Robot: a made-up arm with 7 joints.
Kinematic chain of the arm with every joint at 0, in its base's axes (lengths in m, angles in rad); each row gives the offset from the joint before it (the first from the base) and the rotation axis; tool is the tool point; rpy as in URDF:
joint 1: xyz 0 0 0.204 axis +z
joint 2: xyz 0 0 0 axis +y
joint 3: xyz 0 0 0.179 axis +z
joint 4: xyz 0.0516 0 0 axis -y
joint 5: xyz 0.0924 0 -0.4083 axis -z
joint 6: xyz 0 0 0 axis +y
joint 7: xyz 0.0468 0 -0.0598 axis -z
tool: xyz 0 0 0 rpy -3.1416 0 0
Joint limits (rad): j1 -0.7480..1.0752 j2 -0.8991..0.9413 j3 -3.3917..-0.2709 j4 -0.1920..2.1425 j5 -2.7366..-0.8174 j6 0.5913..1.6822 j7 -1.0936..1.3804
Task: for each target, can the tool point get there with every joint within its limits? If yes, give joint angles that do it. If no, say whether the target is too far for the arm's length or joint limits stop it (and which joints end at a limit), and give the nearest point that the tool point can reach.
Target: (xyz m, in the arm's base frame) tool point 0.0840 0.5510 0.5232
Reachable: no: joint limits stop it (at a limit: joint 1, joint 3, joint 6) | nearest point -0.1195 0.3658 0.5468 | short by 0.276 m
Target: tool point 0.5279 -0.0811 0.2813
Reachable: yes | joints 0.7134 0.0250 -0.8170 1.1525 -2.1406 1.1098 -0.5979
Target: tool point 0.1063 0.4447 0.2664
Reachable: no: joint limits stop it (at a limit: joint 1, joint 2, joint 3, joint 6) | nearest point 0.2312 0.2918 0.2363 | short by 0.200 m
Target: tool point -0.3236 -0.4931 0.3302
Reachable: yes | joints 0.1546 -0.4391 -2.1545 1.5899 -1.7106 0.8385 -0.5002
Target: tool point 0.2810 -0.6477 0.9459
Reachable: no: too far | nearest point 0.1823 -0.4202 0.6853 | short by 0.360 m
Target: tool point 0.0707 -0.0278 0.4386
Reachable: no: joint limits stop it (at a limit: joint 2, joint 3, joint 5, joint 6) | nearest point 0.3033 -0.1193 0.5295 | short by 0.266 m
